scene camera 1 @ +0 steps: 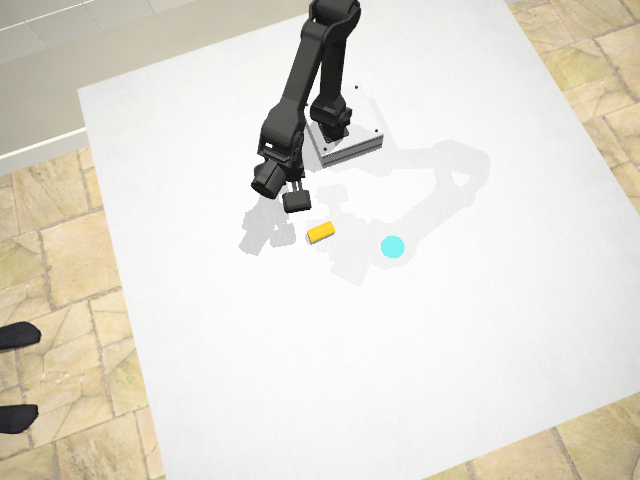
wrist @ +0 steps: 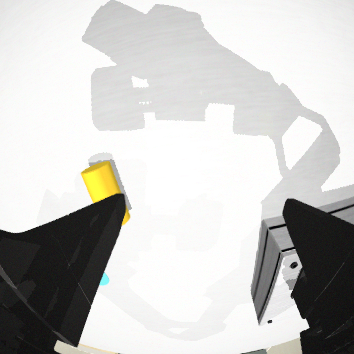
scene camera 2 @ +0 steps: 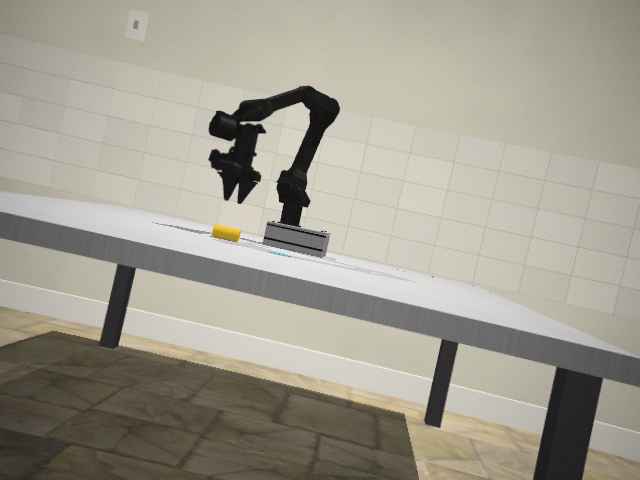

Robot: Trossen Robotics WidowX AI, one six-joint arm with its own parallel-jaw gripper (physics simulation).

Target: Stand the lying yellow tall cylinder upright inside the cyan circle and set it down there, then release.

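Frame: origin at the arm's base, x ahead, y left, z up, level; centimetres.
Seen in the pictures: gripper, between the fingertips: (scene camera 1: 295,187) (wrist: 208,204) (scene camera 2: 232,202); arm's base, origin of its link: (scene camera 1: 333,129) (scene camera 2: 289,225).
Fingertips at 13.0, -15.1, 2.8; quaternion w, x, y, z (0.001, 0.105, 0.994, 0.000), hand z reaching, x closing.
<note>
Pixels of each thing's top centre, then the offset from my fingertips to it, as dx, dy, dz. "pt": a spot on its surface instead. Level surfaces: height alone.
- yellow cylinder, centre of its top: (wrist: 99,202) (scene camera 1: 320,229) (scene camera 2: 227,227) +10.3, +2.1, -6.6
- flat cyan circle, a spot on its surface: (wrist: 104,279) (scene camera 1: 393,238) pt +18.6, +18.8, -9.7
- white table, height of its surface: dz -9.8
The yellow cylinder (scene camera 1: 321,232) (scene camera 2: 226,233) (wrist: 101,182) lies on its side on the white table. In the wrist view the left finger covers part of it. The flat cyan circle (scene camera 1: 392,246) (scene camera 2: 279,253) (wrist: 104,279) lies on the table to the right of the cylinder in both scene views, apart from it; in the wrist view a small part of it shows beside the left finger. My gripper (scene camera 2: 233,201) (wrist: 208,204) is open and empty, pointing down. It hangs above the table, higher than the cylinder and off to one side of it, not touching it.
The arm's grey base block (scene camera 1: 353,150) (scene camera 2: 296,239) (wrist: 265,270) stands on the white table (scene camera 1: 320,361) (scene camera 2: 170,242), behind the cylinder and circle. Shadows of the arm fall across the table around the cylinder. Two dark shoe-like shapes (scene camera 1: 18,334) show at the left, off the table.
</note>
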